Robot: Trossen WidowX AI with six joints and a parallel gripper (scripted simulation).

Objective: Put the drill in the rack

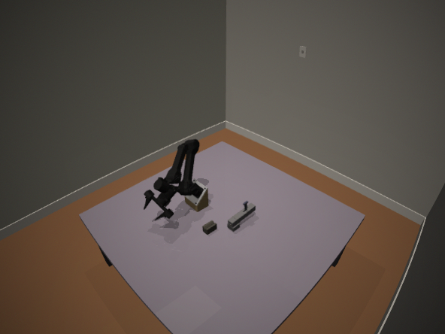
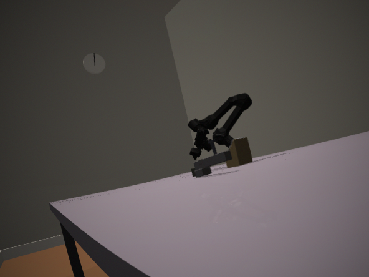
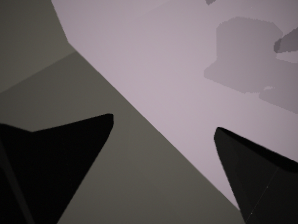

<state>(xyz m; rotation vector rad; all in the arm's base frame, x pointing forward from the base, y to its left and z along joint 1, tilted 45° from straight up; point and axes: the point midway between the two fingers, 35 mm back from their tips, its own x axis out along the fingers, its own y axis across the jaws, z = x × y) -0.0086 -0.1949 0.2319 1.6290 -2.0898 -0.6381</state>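
Now: gripper tip 290 mm short of the blue key and 430 mm to the right of it. Also, from my gripper tip: grey block 290 mm ahead, 410 mm to the left, 60 mm below; olive block 220 mm ahead, 240 mm to the left, 90 mm below; drill 290 mm ahead, 390 mm to the left, 50 mm below.
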